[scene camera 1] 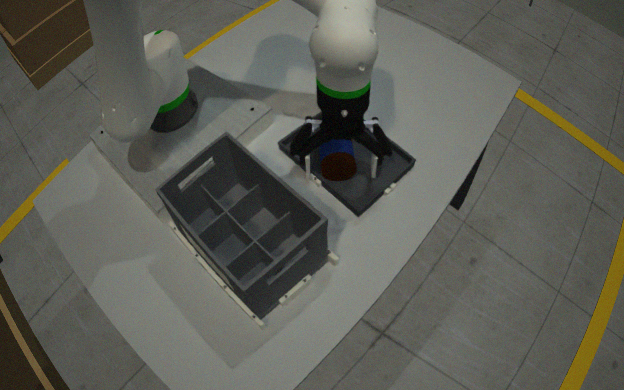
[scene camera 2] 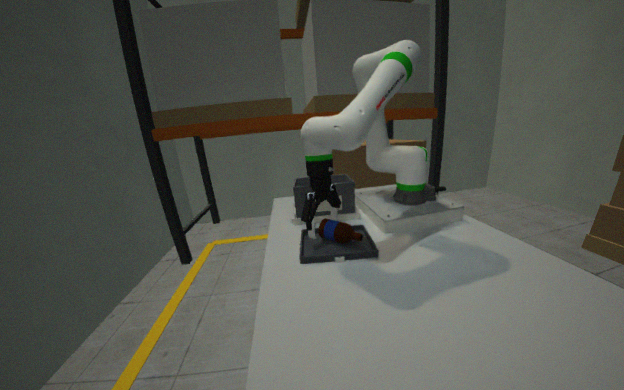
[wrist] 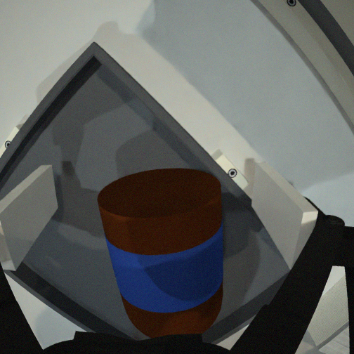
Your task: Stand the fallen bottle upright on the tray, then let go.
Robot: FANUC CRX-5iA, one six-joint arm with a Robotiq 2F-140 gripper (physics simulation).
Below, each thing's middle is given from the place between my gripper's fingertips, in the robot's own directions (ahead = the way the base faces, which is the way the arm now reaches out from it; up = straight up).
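Brown bottle point(scene camera 2: 337, 231): 50 mm behind my hand, 40 mm to the left of it, 10 mm above it.
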